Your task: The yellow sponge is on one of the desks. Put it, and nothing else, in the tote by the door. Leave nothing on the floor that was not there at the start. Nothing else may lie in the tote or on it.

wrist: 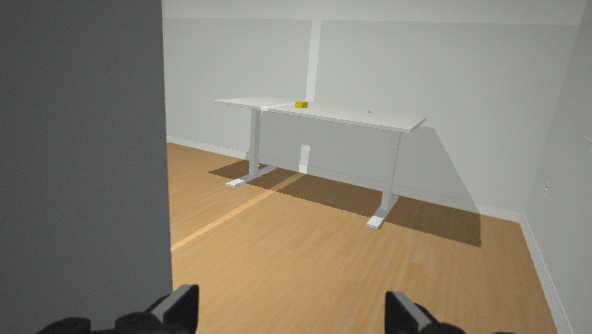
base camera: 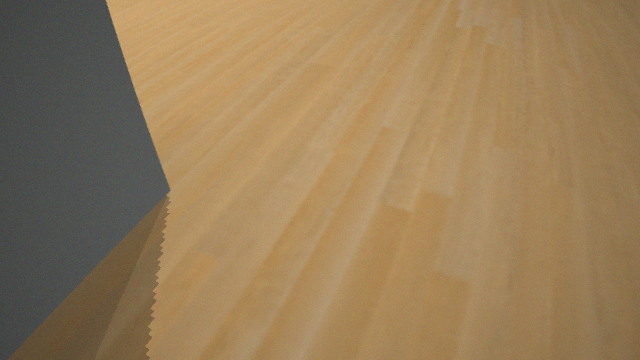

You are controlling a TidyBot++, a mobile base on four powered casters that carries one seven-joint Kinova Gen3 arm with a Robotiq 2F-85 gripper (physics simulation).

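Frame: origin at the arm's base, x back, y right, z up, level; metres.
Where they show: gripper, fingertip midpoint: [wrist: 291, 309].
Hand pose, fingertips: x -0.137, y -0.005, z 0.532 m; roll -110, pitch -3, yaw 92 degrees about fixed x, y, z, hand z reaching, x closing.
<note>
After its pixels a point has its place.
The yellow sponge [wrist: 301, 104] @[z 0.353, x -2.591, y -0.088 m] lies on top of a white desk [wrist: 345, 114] @[z 0.324, x -2.446, y 0.245 m] across the room, left of the desk top's middle in the wrist view. My gripper [wrist: 291, 309] @[z 0.532, x -0.137, y -0.005 m] is open and empty at the bottom of the wrist view, well in front of the desk and far from the sponge. The tote does not show in either view.
A grey panel [base camera: 70, 125] @[z -0.236, x -0.380, y -0.239 m] [wrist: 82, 150] @[z 0.532, x -0.349, y -0.253 m] stands close on the left in both views, its edge upright in the wrist view. A small white object [wrist: 367, 111] @[z 0.336, x -2.644, y 0.434 m] lies on the desk's right part. Walls [wrist: 450, 75] @[z 0.660, x -2.721, y 1.048 m] stand behind the desk and at the right.
</note>
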